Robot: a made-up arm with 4 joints.
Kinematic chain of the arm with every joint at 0, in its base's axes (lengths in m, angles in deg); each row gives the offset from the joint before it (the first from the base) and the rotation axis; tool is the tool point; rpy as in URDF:
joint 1: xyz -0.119 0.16 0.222 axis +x
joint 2: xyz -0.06 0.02 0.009 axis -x
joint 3: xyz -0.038 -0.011 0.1 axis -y
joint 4: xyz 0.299 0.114 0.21 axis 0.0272 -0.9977 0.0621
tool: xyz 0.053 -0.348 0.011 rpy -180 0 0
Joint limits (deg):
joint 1: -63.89..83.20
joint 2: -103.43..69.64
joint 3: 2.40..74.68
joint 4: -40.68..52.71
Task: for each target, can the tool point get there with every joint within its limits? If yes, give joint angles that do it. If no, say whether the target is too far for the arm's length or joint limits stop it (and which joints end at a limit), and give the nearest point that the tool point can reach.
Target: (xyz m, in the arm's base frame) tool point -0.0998 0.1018 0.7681
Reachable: yes | joints -20.85 -2.74 41.92 -9.36
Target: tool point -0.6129 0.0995 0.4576
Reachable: no: joint limits stop it (at a limit: joint 1, joint 3, joint 4) | nearest point -0.3768 0.0124 0.7387 | short by 0.377 m
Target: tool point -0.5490 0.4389 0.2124
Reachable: no: joint limits stop it (at a limit: joint 1, joint 3, joint 4) | nearest point -0.3768 0.7324 0.2173 | short by 0.340 m
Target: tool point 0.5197 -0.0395 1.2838
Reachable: no: too far | nearest point 0.0699 0.0666 0.7191 | short by 0.730 m
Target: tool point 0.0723 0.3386 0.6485
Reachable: yes | joints -32.05 20.53 13.47 -14.71
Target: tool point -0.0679 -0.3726 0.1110
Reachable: yes | joints 67.25 -10.27 36.61 4.88
